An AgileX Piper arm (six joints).
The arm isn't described. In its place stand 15 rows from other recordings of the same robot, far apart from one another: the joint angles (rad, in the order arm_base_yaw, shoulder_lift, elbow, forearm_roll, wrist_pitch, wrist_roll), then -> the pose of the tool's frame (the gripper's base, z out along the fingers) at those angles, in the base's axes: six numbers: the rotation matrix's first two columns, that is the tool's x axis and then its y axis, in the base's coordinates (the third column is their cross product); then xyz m.
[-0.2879 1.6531 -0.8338 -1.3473 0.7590 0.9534] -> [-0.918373 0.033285 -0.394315 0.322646 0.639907 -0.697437 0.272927 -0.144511 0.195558]
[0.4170 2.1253 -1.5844 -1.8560 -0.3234 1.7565] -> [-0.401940 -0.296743 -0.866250 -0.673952 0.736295 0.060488 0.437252 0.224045 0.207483]
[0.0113 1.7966 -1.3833 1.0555 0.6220 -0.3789] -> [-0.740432 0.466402 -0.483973 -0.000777 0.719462 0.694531 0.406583 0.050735 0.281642]
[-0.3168 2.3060 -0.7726 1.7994 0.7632 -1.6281] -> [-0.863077 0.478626 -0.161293 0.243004 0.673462 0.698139 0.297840 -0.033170 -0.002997]
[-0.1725 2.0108 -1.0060 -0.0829 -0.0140 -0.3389] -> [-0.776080 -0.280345 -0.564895 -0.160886 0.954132 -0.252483 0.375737 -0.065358 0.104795]
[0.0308 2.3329 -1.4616 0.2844 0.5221 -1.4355] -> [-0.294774 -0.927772 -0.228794 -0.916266 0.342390 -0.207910 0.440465 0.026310 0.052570]
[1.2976 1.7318 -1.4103 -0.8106 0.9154 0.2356] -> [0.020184 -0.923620 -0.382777 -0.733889 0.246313 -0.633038 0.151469 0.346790 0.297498]
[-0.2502 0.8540 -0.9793 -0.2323 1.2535 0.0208] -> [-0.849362 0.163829 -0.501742 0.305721 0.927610 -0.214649 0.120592 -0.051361 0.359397]
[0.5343 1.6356 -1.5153 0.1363 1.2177 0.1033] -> [-0.887915 -0.352376 -0.295698 -0.411280 0.896045 0.167186 0.283963 0.181504 0.330394]
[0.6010 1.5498 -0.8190 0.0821 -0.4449 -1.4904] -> [0.504970 -0.851053 -0.143924 -0.244500 0.018875 -0.969466 0.278598 0.187115 0.255199]
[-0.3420 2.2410 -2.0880 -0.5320 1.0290 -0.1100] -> [-0.943386 -0.040571 -0.329207 0.154975 0.823593 -0.545598 0.457531 -0.204857 0.255649]
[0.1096 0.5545 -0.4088 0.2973 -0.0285 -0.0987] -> [-0.050376 0.192825 -0.979939 -0.092975 0.976018 0.196834 0.122149 0.012677 0.308964]
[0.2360 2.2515 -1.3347 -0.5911 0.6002 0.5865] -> [-0.957217 -0.151489 -0.246550 -0.076909 0.954561 -0.287921 0.407738 0.068594 0.063826]
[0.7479 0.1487 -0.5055 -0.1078 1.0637 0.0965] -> [-0.451202 -0.358849 -0.817095 -0.601596 0.798586 -0.018518 0.018511 0.005498 0.278158]
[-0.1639 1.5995 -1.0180 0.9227 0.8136 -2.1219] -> [-0.016467 -0.809196 -0.587308 -0.873939 0.297015 -0.384724 0.318351 0.000792 0.239772]
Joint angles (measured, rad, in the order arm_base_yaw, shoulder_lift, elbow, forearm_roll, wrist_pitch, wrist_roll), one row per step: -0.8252 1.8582 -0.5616 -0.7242 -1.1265 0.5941; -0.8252 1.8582 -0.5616 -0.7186 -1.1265 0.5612; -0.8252 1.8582 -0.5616 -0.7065 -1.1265 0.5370; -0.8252 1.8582 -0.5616 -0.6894 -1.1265 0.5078; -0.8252 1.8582 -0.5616 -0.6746 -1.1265 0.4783; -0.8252 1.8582 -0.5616 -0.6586 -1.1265 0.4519; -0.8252 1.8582 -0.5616 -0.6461 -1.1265 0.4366; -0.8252 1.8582 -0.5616 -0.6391 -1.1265 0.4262; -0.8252 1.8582 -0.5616 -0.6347 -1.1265 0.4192; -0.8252 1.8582 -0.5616 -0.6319 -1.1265 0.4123; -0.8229 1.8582 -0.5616 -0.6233 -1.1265 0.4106; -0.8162 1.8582 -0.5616 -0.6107 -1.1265 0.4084; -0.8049 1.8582 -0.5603 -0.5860 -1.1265 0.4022; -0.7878 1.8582 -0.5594 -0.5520 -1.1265 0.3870; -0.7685 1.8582 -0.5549 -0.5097 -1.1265 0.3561; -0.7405 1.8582 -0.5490 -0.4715 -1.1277 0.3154; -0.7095 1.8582 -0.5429 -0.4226 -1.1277 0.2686; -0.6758 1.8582 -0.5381 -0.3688 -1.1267 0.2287; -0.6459 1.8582 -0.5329 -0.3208 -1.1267 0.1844; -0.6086 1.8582 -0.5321 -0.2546 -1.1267 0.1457
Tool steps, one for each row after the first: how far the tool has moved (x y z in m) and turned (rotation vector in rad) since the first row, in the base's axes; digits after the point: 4 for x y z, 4 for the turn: -0.0001 -0.0004 0.0001 -0.0306 0.0042 0.0001; -0.0002 -0.0014 0.0003 -0.0512 0.0056 -0.0074; -0.0004 -0.0028 0.0007 -0.0753 0.0070 -0.0188; -0.0006 -0.0039 0.0009 -0.1003 0.0094 -0.0281; -0.0009 -0.0052 0.0012 -0.1218 0.0113 -0.0391; -0.0011 -0.0062 0.0014 -0.1335 0.0120 -0.0485; -0.0012 -0.0067 0.0016 -0.1418 0.0128 -0.0536; -0.0013 -0.0071 0.0016 -0.1474 0.0134 -0.0567; -0.0013 -0.0073 0.0017 -0.1534 0.0144 -0.0582; -0.0010 -0.0074 0.0018 -0.1529 0.0130 -0.0639; 0.0000 -0.0068 0.0020 -0.1518 0.0107 -0.0688; 0.0014 -0.0057 0.0022 -0.1506 0.0078 -0.0800; 0.0038 -0.0040 0.0026 -0.1559 0.0049 -0.0930; 0.0056 -0.0018 0.0023 -0.1715 0.0072 -0.1092; 0.0088 0.0032 0.0018 -0.1970 0.0126 -0.1112; 0.0120 0.0082 0.0013 -0.2250 0.0201 -0.1196; 0.0155 0.0134 0.0008 -0.2454 0.0264 -0.1312; 0.0182 0.0182 0.0003 -0.2715 0.0353 -0.1402; 0.0222 0.0230 0.0007 -0.2892 0.0385 -0.1607
